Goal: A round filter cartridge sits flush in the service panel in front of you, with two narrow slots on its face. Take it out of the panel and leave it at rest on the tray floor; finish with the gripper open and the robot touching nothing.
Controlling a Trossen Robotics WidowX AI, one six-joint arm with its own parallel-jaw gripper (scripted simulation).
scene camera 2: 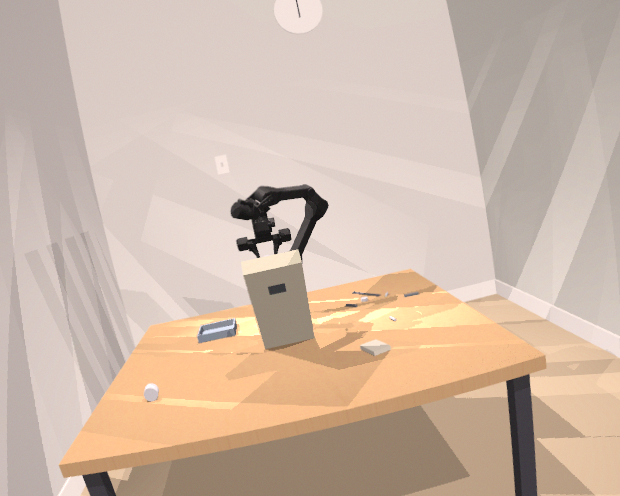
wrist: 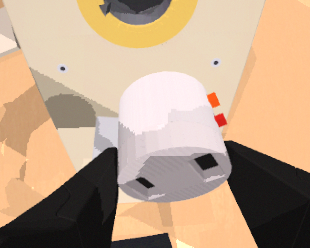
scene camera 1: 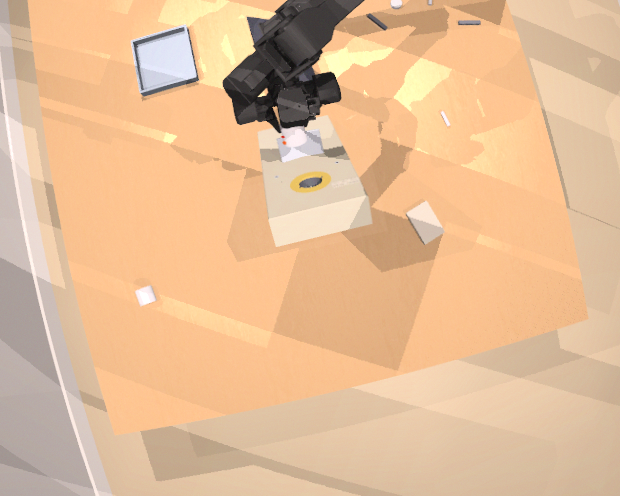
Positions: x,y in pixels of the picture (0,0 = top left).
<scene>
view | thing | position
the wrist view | gripper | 170,153
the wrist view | round filter cartridge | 171,149
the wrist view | service panel box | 82,64
</scene>
